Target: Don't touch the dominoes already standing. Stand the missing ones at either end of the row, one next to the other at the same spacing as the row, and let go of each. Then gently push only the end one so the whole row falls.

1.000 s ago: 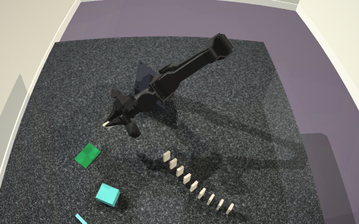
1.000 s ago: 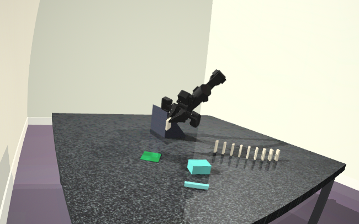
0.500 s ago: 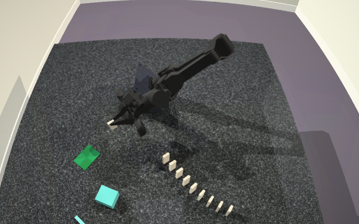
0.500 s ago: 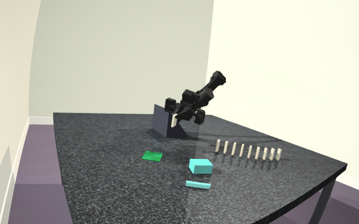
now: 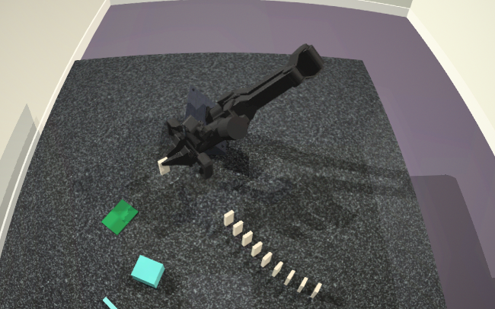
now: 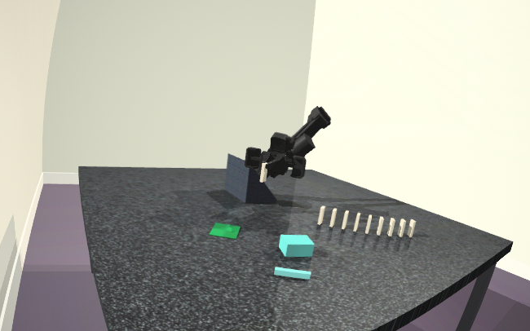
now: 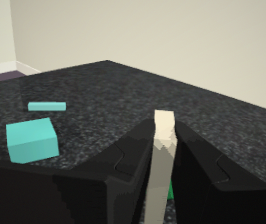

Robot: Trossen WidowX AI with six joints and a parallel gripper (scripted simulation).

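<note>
Right now the flat green tile is 160 mm below my gripper tip, 140 mm to the right of it and 80 mm ahead of it. Also, from my gripper tip: cyan block: 240 mm ahead, 140 mm below, 30 mm to the right; then thin cyan bar: 360 mm ahead, 150 mm below, 110 mm to the right.
</note>
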